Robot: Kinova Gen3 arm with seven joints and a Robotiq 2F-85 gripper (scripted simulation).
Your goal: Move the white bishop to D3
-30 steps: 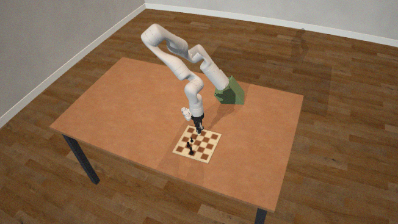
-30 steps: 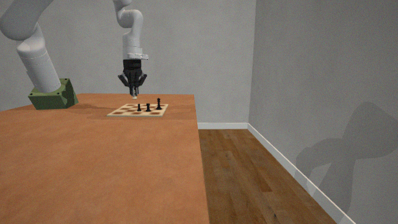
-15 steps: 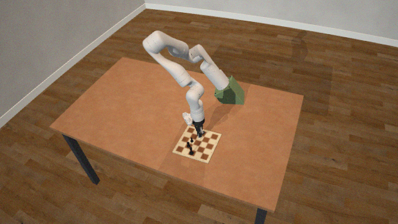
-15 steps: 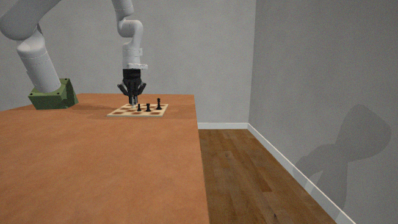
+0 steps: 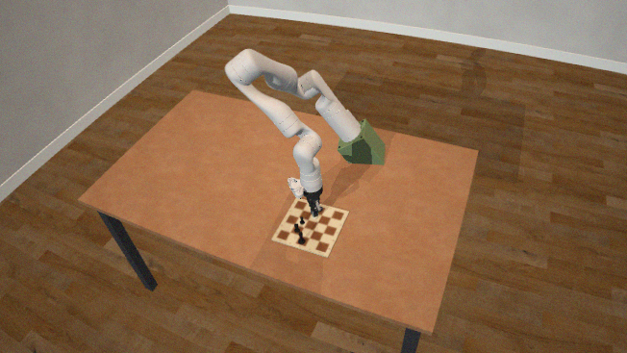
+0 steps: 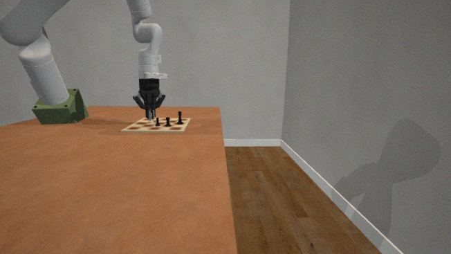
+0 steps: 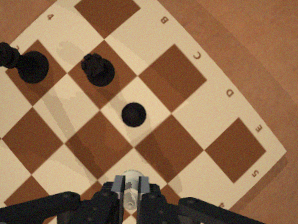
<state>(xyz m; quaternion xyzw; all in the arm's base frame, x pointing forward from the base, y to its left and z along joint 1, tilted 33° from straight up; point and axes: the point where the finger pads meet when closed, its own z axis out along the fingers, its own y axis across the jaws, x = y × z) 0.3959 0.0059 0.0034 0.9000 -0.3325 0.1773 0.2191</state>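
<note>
Right now my hand is 1 cm above the white bishop. Round my hand: pawn: 4 cm ahead, 3 cm to the right, 2 cm below; then chessboard: 4 cm below, 4 cm ahead.
</note>
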